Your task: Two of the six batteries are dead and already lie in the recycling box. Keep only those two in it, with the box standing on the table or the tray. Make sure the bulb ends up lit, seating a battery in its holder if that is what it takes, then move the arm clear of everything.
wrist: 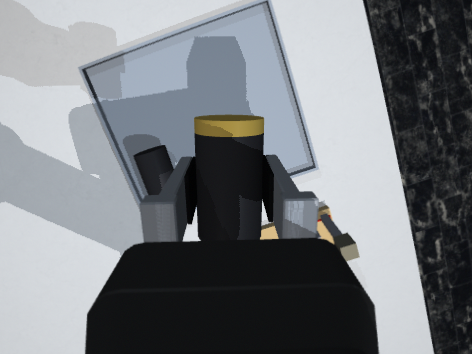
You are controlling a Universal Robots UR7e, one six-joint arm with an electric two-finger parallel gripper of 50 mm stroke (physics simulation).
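Places are measured from the arm's base along level axes (x ahead, y left, z up), in millimetres.
Where they show: gripper, between the fingertips: [229,176].
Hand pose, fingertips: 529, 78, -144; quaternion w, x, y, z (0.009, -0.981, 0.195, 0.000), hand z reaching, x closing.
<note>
Each offset is from my fingertips to the centre of the thing, as dx, dy, dz. "spot": to the spot under its first point. Level surfaces: height alone.
My gripper [229,176] is shut on a black battery {+0, +0, +3} [229,175] with a gold band at its far end, and holds it raised above the tray. The blue-grey tray {spot: +75, -4, -176} [297,105] with a dark rim lies tilted across the upper middle of the view. Another black battery {-86, -14, -166} [152,167] is at the tray's left side, partly hidden behind the left finger. A tan wooden piece with a red line and a dark bar {spot: +60, -129, -133} [335,230] shows at the right, partly hidden by the right finger; I cannot tell whether it is the battery holder. The recycling box and the bulb cannot be made out.
The white table top {dz -186} [345,125] surrounds the tray. Its edge runs down the right side, with a dark, mottled floor [425,100] beyond it. A small block {spot: +59, -127, -94} [347,247] with a pale end sits at the dark bar's lower end. Shadows of the arm fall over the tray and the left side.
</note>
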